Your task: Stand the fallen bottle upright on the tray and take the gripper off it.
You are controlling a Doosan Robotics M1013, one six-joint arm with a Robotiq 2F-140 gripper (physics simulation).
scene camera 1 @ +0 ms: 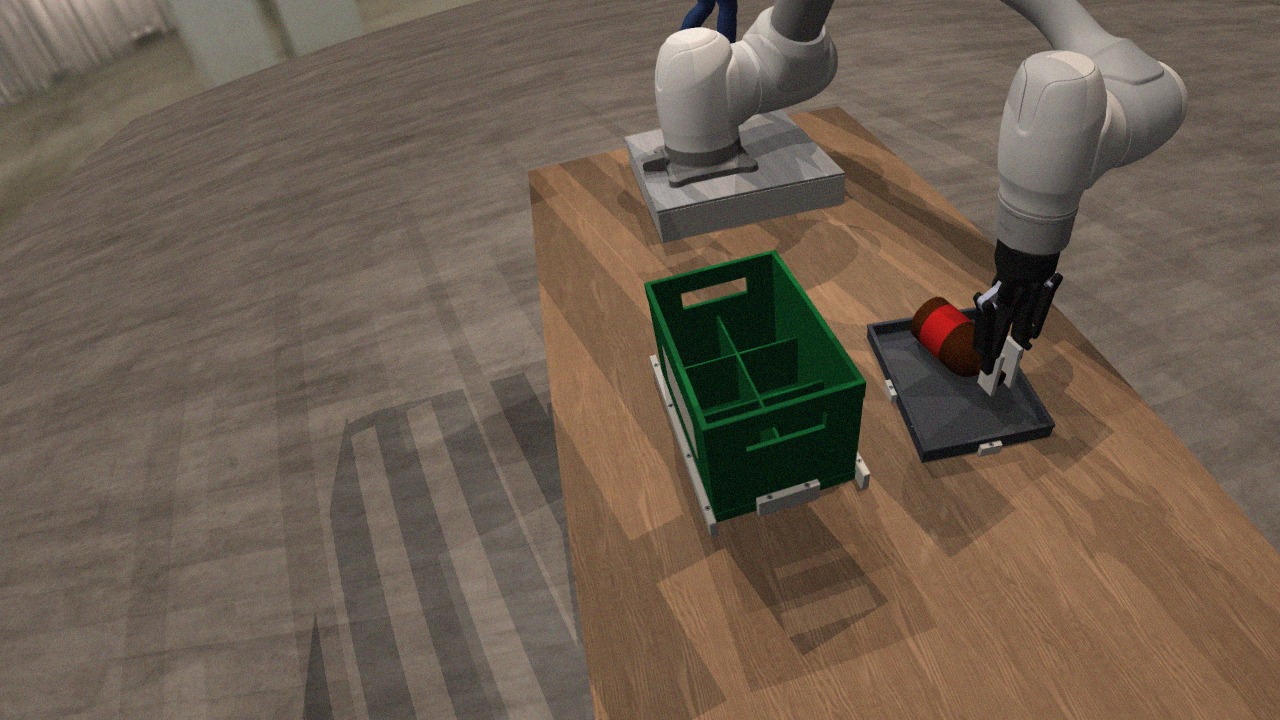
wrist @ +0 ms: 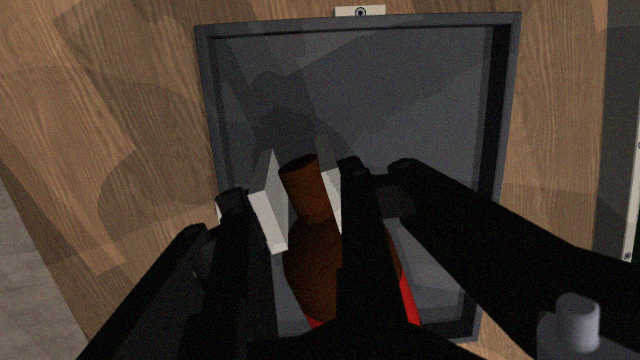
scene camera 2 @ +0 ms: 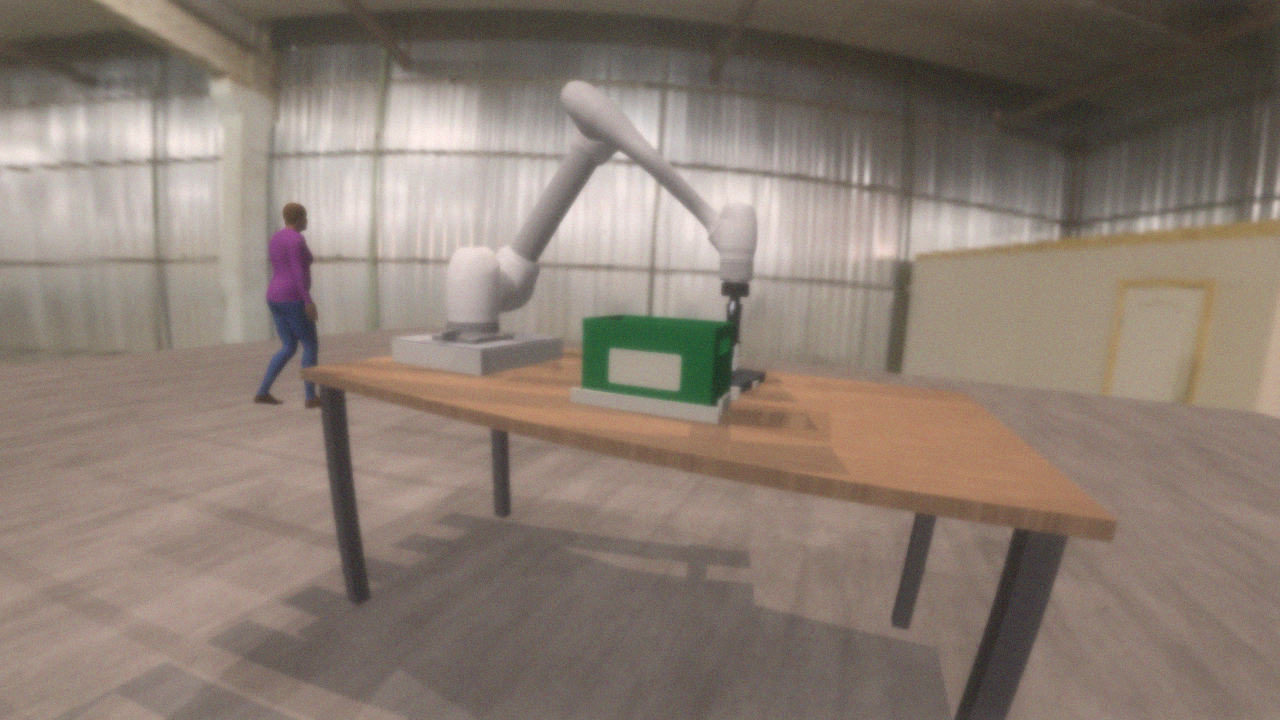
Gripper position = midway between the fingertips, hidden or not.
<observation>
I see my gripper (scene camera 1: 995, 384) and a brown bottle (scene camera 1: 948, 334).
The brown bottle shows as well in the wrist view (wrist: 314, 254). My gripper also shows in the wrist view (wrist: 300, 164) and in scene camera 2 (scene camera 2: 730, 369).
</observation>
